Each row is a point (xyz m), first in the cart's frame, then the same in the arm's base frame.
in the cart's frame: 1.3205 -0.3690 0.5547
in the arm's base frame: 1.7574 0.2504 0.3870
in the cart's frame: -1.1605 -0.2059 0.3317
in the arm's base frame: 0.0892 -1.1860 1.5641
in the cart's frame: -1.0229 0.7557 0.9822
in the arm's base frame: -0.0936 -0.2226 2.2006
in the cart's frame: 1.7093 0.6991 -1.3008
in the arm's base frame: 0.3569 0.8738 -1.1572
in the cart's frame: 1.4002 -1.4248 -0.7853
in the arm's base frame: 1.7689 -0.8103 -0.9515
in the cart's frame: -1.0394 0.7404 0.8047
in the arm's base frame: -0.1856 -0.2849 2.0604
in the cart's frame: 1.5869 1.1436 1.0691
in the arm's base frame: 1.2356 1.6797 0.9422
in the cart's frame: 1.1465 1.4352 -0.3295
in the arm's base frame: 0.0715 1.3132 0.0787
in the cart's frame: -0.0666 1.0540 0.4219
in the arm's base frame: -0.0108 0.4576 1.2798
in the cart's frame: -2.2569 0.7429 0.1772
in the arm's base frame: -1.2243 -1.1673 2.1970
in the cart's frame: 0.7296 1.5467 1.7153
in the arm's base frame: 0.8174 1.6124 2.0078
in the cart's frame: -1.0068 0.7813 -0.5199
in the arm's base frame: -0.8783 -0.5372 0.9587
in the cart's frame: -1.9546 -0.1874 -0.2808
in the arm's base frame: -0.7041 -1.7952 1.4887
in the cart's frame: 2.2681 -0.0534 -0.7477
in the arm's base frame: 1.4399 0.7685 -1.1376
